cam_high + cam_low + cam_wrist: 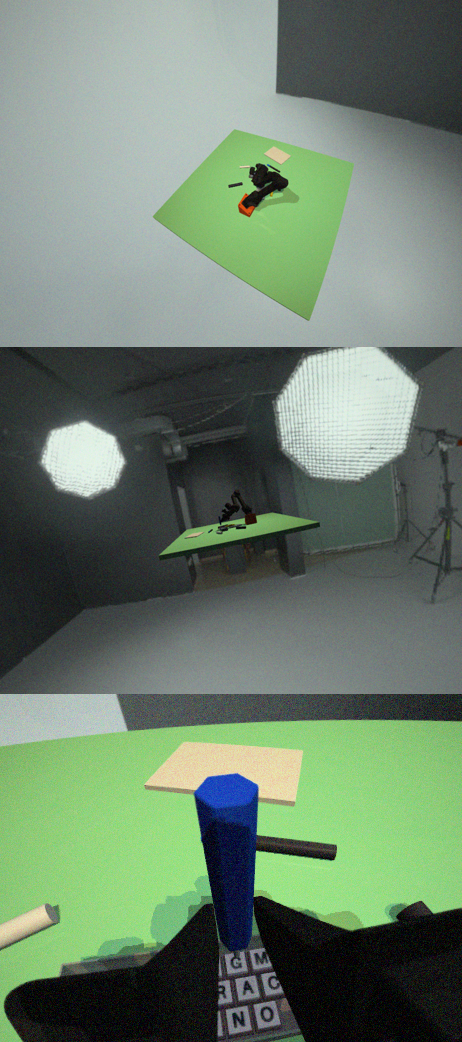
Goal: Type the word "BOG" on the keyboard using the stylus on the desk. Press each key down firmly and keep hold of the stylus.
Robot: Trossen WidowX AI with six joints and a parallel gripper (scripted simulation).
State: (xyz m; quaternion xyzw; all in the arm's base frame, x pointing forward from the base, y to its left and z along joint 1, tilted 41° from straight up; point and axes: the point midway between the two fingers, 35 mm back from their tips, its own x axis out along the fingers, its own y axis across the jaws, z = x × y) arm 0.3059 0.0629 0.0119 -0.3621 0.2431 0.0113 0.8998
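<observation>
The G key is 80 mm below my gripper tip. Round my gripper tip: yellow pen (130 mm to the right, 80 mm below, 70 mm behind); then blue stylus (20 mm below); then O key (80 mm below, 30 mm behind, 20 mm to the right).
</observation>
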